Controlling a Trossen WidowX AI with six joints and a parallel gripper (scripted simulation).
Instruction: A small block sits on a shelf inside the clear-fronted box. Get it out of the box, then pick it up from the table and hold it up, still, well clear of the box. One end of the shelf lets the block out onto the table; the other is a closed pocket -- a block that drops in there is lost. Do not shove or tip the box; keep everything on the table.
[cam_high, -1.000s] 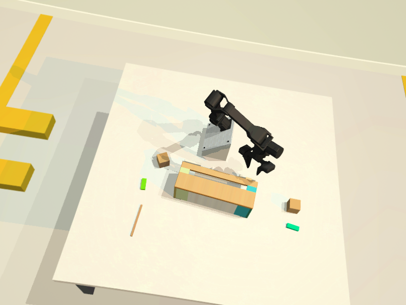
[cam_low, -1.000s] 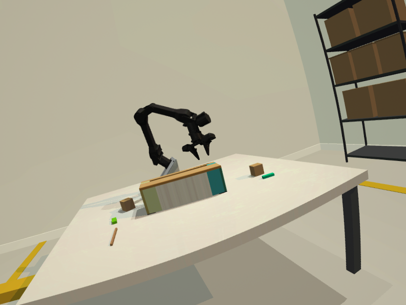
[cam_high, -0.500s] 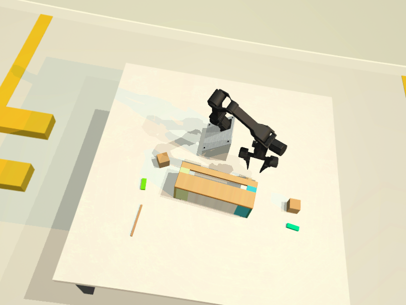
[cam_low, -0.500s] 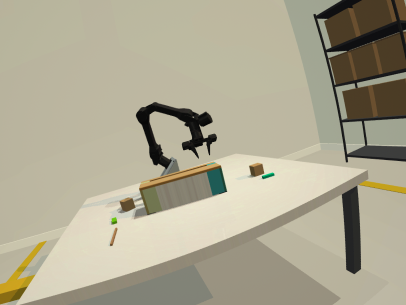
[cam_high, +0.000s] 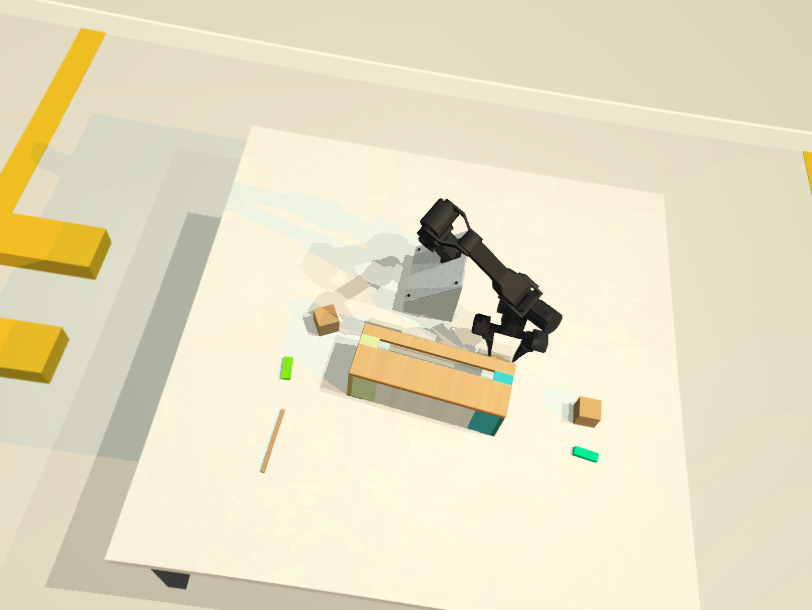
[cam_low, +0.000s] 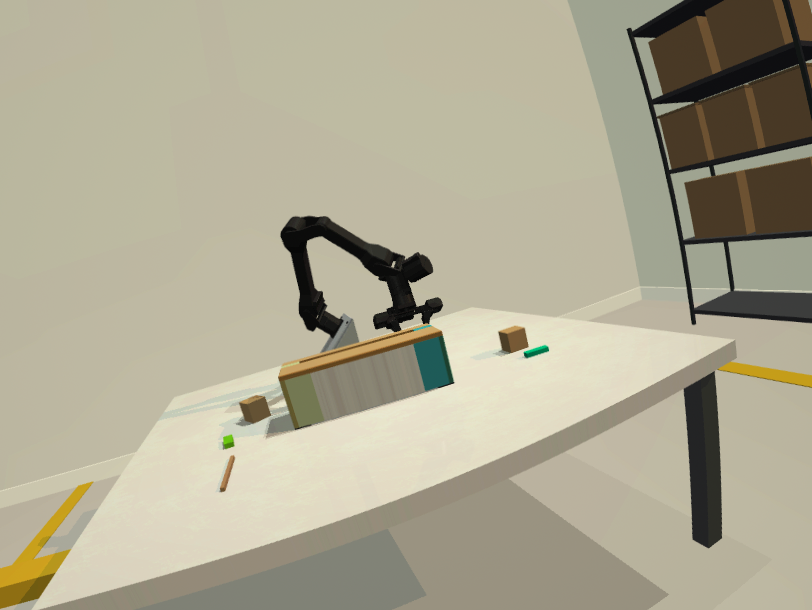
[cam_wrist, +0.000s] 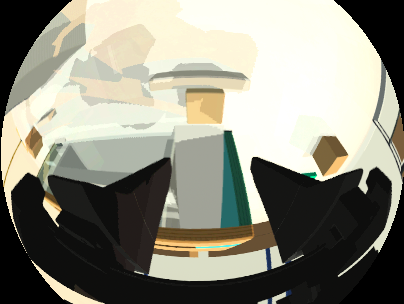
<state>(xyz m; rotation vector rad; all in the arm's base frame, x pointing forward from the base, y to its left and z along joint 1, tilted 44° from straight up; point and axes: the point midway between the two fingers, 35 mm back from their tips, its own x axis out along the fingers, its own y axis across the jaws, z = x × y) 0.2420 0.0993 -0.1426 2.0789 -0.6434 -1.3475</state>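
My gripper tip is now 2 cm past the tan block and 6 cm above it. Round my gripper tip: thin wooden stick (30 cm ahead, 51 cm to the right, 8 cm below); then box (5 cm ahead, 16 cm to the right, 2 cm below).
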